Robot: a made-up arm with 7 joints. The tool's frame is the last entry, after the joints. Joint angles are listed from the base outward.
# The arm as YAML. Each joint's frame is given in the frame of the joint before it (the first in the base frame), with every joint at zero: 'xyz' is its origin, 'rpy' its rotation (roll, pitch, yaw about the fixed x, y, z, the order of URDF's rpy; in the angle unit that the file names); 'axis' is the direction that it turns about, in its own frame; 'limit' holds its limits. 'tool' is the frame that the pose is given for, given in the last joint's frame.
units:
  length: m
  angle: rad
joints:
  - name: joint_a
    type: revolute
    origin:
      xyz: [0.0, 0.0, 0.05]
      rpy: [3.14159, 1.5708, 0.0]
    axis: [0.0, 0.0, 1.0]
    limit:
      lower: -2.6
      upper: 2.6
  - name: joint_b
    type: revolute
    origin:
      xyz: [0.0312, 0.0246, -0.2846]
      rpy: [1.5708, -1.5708, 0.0]
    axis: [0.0, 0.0, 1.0]
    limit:
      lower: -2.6
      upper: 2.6
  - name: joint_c
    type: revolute
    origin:
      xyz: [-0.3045, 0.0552, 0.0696]
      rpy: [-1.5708, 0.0, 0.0]
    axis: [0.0, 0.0, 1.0]
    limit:
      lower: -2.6
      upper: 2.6
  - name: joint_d
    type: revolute
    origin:
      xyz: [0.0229, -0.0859, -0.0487]
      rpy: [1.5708, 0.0, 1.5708]
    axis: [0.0, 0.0, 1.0]
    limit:
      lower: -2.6
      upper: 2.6
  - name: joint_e
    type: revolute
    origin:
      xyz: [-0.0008, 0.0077, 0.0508]
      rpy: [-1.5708, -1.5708, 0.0]
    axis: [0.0, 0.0, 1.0]
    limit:
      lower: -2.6
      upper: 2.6
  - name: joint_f
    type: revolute
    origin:
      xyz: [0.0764, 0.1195, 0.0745]
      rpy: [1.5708, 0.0, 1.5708]
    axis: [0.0, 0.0, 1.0]
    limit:
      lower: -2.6
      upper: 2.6
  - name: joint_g
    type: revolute
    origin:
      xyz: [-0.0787, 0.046, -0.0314]
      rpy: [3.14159, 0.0, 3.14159]
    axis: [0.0, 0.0, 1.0]
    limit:
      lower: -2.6
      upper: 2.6
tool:
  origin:
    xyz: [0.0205, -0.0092, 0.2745]
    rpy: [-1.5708, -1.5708, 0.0]
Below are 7 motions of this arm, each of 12 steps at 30 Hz.
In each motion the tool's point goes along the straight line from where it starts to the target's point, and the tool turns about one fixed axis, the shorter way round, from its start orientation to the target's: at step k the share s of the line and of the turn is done. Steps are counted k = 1, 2, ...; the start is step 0. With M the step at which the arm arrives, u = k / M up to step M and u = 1 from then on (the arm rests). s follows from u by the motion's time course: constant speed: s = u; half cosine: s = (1 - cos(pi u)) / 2; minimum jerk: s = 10 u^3 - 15 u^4 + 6 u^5.
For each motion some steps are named. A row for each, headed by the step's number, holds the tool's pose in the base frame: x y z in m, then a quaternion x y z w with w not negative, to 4 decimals.
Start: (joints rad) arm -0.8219 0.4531 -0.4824 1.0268 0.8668 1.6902 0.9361
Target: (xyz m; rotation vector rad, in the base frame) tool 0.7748 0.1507 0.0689 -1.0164 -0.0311 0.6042
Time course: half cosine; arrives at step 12
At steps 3, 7, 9, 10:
3: 0.6843 0.2969 -0.0842 -0.3379 0.1439 0.4917 0.7895
7: 0.7355 0.2142 0.0024 -0.4224 0.0549 0.3789 0.8216
9: 0.7593 0.1758 0.0426 -0.4576 0.0129 0.3227 0.8284
10: 0.7677 0.1622 0.0569 -0.4694 -0.0021 0.3022 0.8296

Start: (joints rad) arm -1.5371 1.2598 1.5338 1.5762 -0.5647 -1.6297 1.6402
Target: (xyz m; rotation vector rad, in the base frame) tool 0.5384 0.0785 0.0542 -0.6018 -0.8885 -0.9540
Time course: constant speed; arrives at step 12
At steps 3, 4, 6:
3: 0.5670 0.0165 0.1052 -0.5662 -0.3157 -0.4208 0.6345
4: 0.5638 0.0234 0.0995 -0.5364 -0.3278 -0.4249 0.6514
6: 0.5574 0.0372 0.0882 -0.4747 -0.3505 -0.4314 0.6824

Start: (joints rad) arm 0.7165 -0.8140 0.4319 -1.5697 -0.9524 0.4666 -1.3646
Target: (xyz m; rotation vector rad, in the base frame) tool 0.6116 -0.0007 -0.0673 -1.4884 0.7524 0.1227
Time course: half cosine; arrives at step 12
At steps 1, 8, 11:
1: 0.6525 0.0909 0.0489 -0.6052 0.1005 0.1158 0.7812
8: 0.6220 0.0226 -0.0377 -0.6509 0.2762 0.0706 0.7036
11: 0.6123 0.0009 -0.0653 -0.6599 0.3300 0.0556 0.6727

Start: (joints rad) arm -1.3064 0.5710 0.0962 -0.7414 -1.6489 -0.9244 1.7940
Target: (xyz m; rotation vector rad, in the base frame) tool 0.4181 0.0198 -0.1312 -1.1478 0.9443 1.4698
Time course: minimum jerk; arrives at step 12
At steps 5, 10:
5: 0.3910 0.0343 -0.1406 -0.4945 0.2083 0.7625 0.3615
10: 0.4166 0.0206 -0.1317 -0.4770 0.3815 0.6179 0.4951

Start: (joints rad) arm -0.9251 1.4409 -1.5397 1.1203 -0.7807 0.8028 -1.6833
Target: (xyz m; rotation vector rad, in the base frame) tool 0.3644 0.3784 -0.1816 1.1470 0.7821 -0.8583
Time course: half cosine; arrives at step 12
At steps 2, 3, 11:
2: 0.5252 0.2861 -0.1680 0.7095 -0.1689 -0.4060 0.5507
3: 0.5115 0.2940 -0.1692 0.7012 -0.1245 -0.4094 0.5702
11: 0.3673 0.3767 -0.1814 0.5173 0.3401 -0.3847 0.6846

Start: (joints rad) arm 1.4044 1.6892 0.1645 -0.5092 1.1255 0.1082 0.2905
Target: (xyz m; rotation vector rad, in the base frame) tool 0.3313 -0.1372 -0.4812 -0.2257 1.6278 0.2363
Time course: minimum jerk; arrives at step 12
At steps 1, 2, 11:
1: 0.4506 -0.3135 -0.2623 0.1321 0.5091 -0.2016 0.8262
2: 0.4469 -0.3081 -0.2690 0.1251 0.5176 -0.1926 0.8242
11: 0.3319 -0.1381 -0.4801 -0.0992 0.7229 0.1035 0.6760

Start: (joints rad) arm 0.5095 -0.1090 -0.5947 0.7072 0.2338 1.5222 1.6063
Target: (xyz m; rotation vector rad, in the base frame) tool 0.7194 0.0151 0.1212 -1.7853 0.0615 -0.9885
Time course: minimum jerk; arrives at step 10
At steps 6, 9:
6: 0.7354 0.0220 0.1003 -0.6814 0.0280 -0.3538 0.6401
9: 0.7198 0.0153 0.1206 -0.7440 0.0257 -0.4113 0.5260

